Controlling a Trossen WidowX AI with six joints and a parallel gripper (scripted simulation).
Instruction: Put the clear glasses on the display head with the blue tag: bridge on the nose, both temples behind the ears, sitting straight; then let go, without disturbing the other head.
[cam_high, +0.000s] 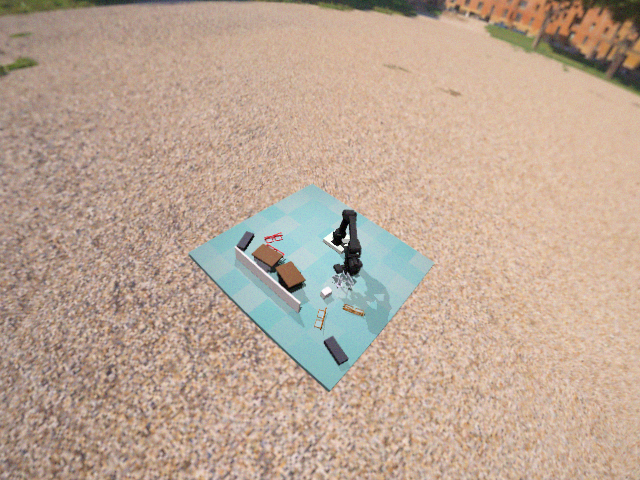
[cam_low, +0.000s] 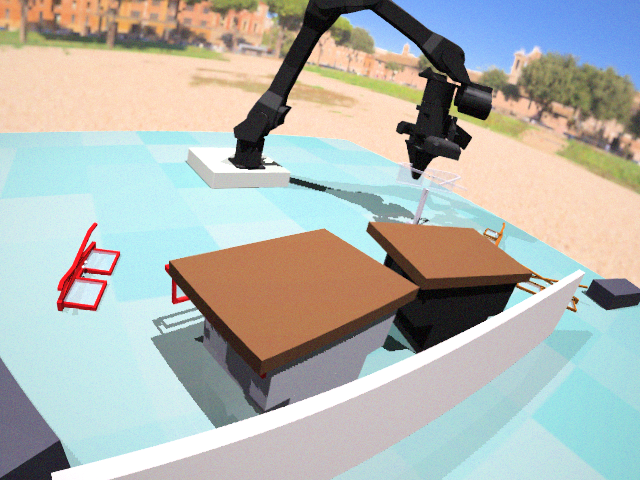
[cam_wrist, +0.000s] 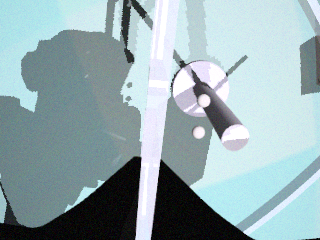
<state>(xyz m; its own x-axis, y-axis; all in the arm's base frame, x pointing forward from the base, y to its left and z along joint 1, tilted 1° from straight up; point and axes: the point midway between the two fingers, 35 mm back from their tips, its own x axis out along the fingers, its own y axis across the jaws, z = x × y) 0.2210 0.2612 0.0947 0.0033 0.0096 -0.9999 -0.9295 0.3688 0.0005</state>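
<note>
Now: gripper tip 70 mm above the thin post and 40 mm short of it. Also, from my gripper tip: white box (170 mm ahead, 70 mm below, 10 mm to the right); white wall (400 mm ahead, 320 mm to the right, 40 mm below); black display head (260 mm ahead, 220 mm to the right, 40 mm below).
</note>
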